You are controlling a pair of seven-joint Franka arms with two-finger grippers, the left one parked.
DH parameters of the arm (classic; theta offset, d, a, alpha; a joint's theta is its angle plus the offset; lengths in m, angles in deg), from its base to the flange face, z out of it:
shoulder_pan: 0 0.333 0 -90
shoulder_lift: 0 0 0 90
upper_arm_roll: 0 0.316 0.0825 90
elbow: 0 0 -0.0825 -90
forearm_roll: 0 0.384 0 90
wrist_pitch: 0 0 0.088 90
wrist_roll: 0 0.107 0 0
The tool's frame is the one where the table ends.
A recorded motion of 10 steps. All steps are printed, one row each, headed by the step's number.
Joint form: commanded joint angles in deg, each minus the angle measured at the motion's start. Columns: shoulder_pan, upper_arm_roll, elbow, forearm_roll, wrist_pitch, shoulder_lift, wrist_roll.
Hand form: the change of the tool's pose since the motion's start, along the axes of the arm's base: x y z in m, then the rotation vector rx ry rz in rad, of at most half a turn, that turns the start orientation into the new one. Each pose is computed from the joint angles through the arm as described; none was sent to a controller.
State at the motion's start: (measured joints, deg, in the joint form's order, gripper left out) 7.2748 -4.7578 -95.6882 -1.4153 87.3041 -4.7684 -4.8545
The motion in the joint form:
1: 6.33 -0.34 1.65 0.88 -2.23 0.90 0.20
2: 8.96 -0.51 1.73 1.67 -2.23 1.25 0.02
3: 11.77 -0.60 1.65 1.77 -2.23 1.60 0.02
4: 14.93 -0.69 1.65 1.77 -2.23 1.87 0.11
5: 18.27 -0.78 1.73 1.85 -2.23 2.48 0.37
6: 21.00 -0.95 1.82 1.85 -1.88 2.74 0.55
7: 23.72 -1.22 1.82 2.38 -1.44 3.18 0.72
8: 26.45 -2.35 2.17 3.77 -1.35 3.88 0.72
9: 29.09 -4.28 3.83 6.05 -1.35 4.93 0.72
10: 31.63 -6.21 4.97 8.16 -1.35 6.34 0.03
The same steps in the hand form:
1: -0.0040 0.0564 0.0021 0.0116 0.0270 0.1003
2: -0.0062 0.0806 -0.0005 0.0241 0.0336 0.1464
3: -0.0100 0.1056 -0.0043 0.0235 0.0418 0.1938
4: -0.0161 0.1334 -0.0068 0.0211 0.0470 0.2457
5: -0.0229 0.1632 -0.0118 0.0180 0.0567 0.2977
6: -0.0296 0.1862 -0.0130 0.0169 0.0539 0.3392
7: -0.0366 0.2094 -0.0165 0.0239 0.0564 0.3788
8: -0.0412 0.2272 -0.0200 0.0446 0.0672 0.4060
9: -0.0410 0.2406 -0.0162 0.0835 0.0669 0.4179
10: -0.0398 0.2540 -0.0200 0.1143 0.0799 0.4394

